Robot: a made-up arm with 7 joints. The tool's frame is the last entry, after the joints. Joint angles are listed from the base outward. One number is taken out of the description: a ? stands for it. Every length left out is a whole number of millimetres.
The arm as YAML. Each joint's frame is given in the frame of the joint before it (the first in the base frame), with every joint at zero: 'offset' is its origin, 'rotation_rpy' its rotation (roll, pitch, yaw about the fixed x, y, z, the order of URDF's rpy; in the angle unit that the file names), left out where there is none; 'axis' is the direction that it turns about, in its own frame. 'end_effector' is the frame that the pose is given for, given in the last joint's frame.
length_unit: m
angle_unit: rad
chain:
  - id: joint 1
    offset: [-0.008, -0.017, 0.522]
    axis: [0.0, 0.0, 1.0]
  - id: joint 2
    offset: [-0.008, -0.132, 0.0]
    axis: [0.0, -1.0, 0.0]
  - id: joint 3
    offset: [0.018, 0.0, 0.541]
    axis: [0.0, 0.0, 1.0]
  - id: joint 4
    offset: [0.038, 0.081, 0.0]
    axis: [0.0, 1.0, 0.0]
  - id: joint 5
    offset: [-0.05, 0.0, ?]
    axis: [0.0, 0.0, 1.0]
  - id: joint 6
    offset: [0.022, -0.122, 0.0]
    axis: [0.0, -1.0, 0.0]
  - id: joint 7
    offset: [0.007, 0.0, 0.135]
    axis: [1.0, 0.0, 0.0]
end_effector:
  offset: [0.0, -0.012, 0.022]
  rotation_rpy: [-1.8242, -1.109, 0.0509]
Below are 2 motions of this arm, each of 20 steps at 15 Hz.
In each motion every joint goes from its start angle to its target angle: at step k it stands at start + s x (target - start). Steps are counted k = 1, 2, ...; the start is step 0. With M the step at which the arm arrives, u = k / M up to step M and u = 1 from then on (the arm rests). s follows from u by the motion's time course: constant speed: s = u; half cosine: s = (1 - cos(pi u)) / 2; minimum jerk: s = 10 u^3 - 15 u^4 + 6 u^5.
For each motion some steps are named. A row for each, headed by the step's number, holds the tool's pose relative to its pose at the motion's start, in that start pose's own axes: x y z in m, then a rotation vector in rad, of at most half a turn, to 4 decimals.
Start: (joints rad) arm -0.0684 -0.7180 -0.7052 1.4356 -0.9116 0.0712 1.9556
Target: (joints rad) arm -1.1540 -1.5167 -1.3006 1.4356 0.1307 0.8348 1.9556
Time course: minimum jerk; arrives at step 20
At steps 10, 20:
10: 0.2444 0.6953 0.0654 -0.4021 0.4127 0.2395
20: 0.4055 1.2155 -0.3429 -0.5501 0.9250 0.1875

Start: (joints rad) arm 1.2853 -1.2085 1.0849 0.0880 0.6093 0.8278 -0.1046
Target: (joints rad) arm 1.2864 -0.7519 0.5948 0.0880 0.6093 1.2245 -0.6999
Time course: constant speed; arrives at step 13
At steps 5, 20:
5: 0.0016 -0.0697 0.2053 -0.2473 -0.3818 -0.2323
20: -0.0879 -0.1908 0.5259 -0.6496 -0.9510 -0.6827

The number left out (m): 0.526
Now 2 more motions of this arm.
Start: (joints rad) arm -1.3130 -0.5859 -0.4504 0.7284 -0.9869 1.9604 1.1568
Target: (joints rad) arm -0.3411 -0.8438 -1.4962 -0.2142 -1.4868 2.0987 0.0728
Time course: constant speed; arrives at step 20
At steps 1, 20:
1: 0.0157 -0.0075 0.0399 -0.0189 -0.1123 -0.0518
20: -0.0809 -0.5794 0.8233 -0.9046 -1.6621 -1.7773

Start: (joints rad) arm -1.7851 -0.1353 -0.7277 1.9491 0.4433 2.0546 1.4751
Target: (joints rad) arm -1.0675 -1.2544 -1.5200 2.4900 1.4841 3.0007 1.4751
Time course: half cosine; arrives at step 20
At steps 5, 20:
5: -0.0262 0.0209 -0.1088 -0.0216 -0.0108 -0.1488
20: -0.2669 -0.1390 -0.4961 0.7427 -0.9472 -0.9624

